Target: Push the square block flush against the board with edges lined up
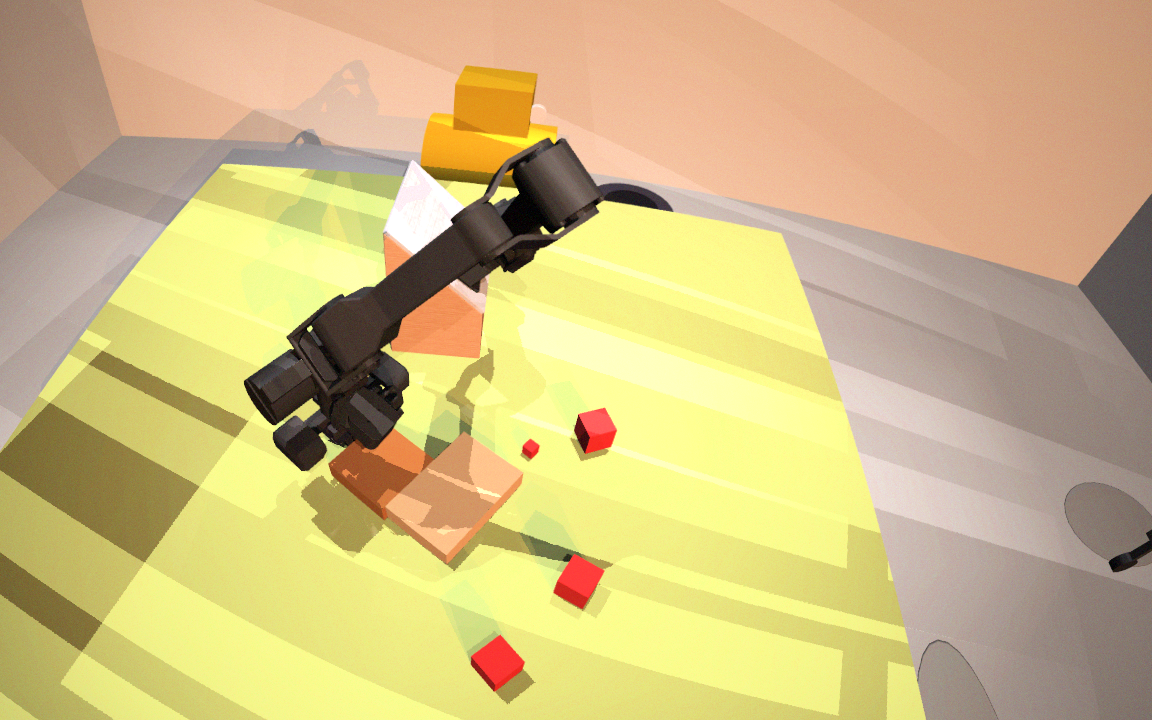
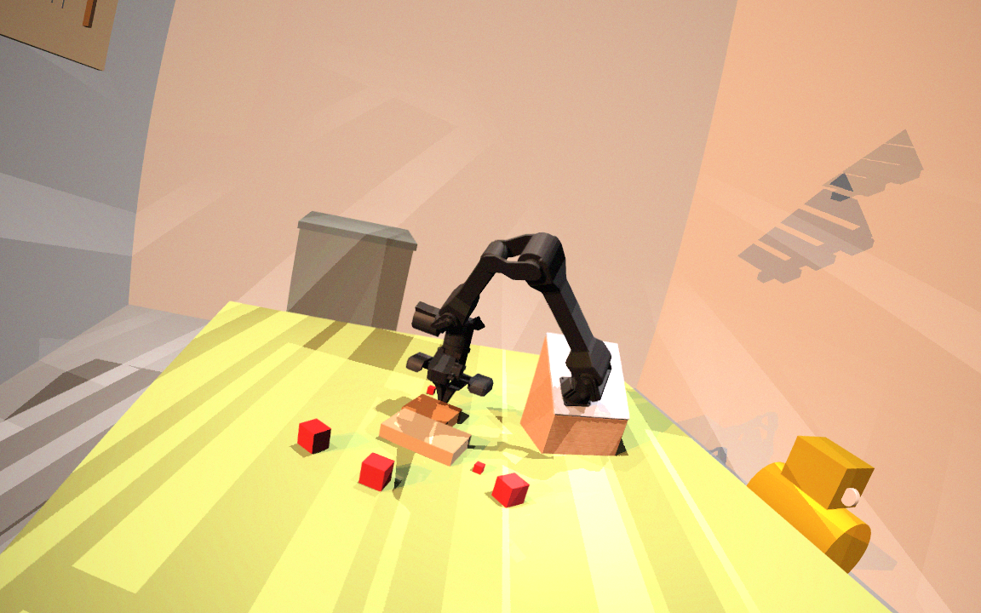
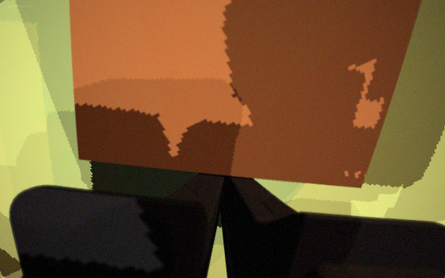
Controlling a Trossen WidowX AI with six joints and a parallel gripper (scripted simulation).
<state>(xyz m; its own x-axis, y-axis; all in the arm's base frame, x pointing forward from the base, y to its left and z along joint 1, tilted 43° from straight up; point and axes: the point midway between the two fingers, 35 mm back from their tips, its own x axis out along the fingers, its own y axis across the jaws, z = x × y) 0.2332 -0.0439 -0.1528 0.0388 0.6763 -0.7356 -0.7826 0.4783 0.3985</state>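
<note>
Now: gripper tip 5 cm to the right of the square block, 4 cm short of it and 1 cm below it. The rest, counted from my gripper tip: board: 14 cm to the left, 7 cm ahead, 1 cm above.
</note>
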